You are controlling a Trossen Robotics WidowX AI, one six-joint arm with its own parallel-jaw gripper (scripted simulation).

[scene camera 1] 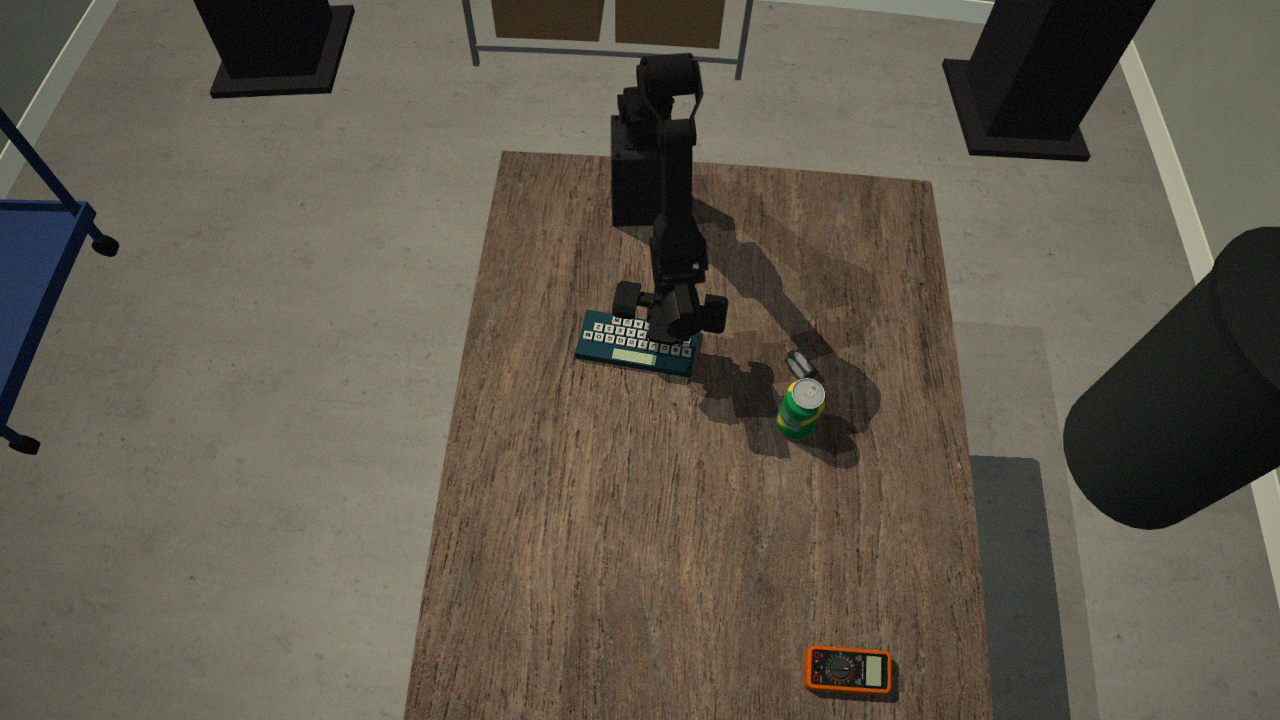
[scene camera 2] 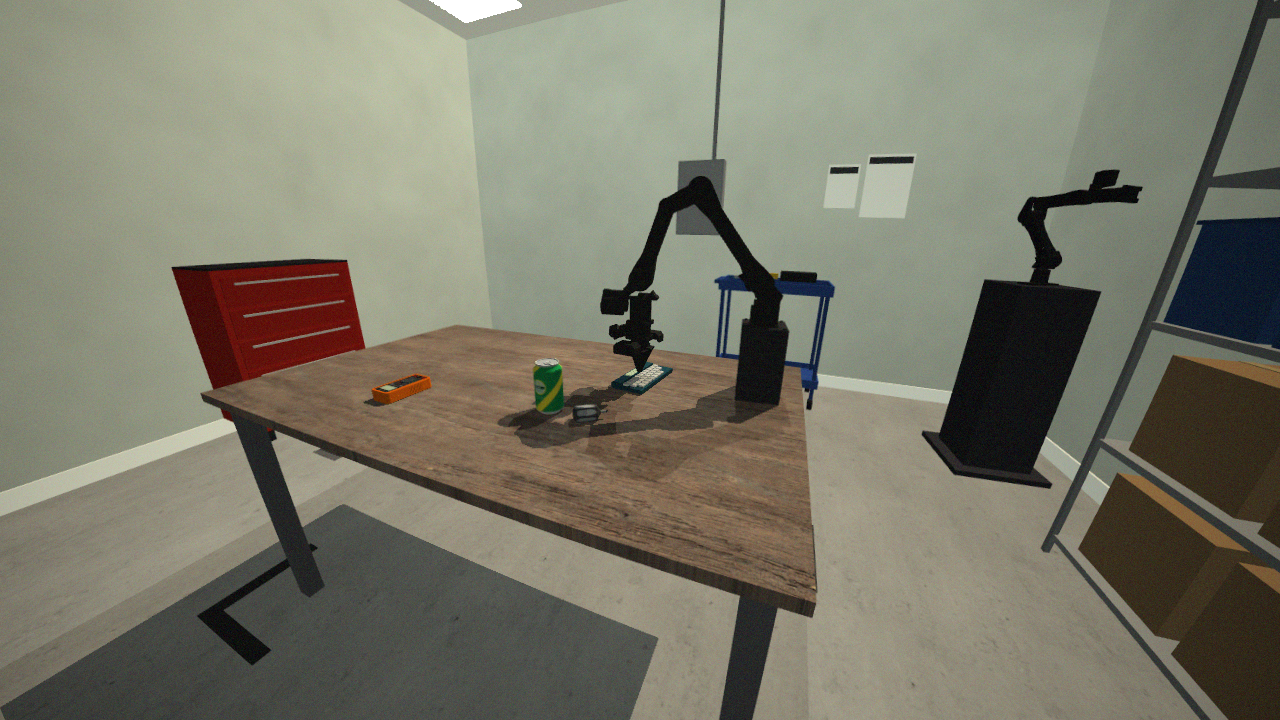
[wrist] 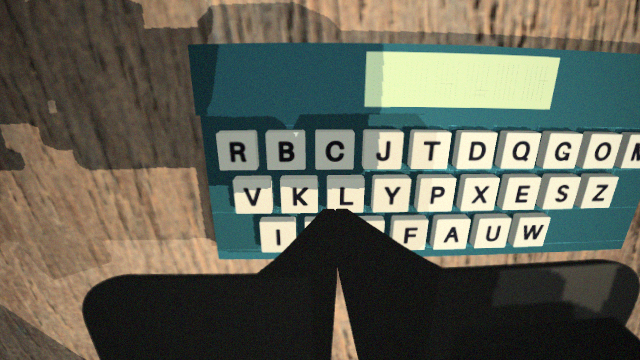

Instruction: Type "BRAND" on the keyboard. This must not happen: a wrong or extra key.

Scene:
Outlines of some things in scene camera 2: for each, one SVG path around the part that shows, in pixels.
My gripper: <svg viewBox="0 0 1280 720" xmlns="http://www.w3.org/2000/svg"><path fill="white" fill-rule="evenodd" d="M630 317L629 320L626 320L626 324L609 326L609 335L614 340L624 336L626 339L631 340L617 342L613 346L613 353L632 357L637 372L641 372L655 347L650 345L649 341L655 339L657 342L662 342L664 334L658 330L651 330L651 324L654 323L651 317Z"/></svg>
An orange multimeter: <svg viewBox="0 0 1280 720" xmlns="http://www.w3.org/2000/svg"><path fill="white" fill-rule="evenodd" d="M430 377L413 374L372 389L373 398L375 401L391 404L431 388Z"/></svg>

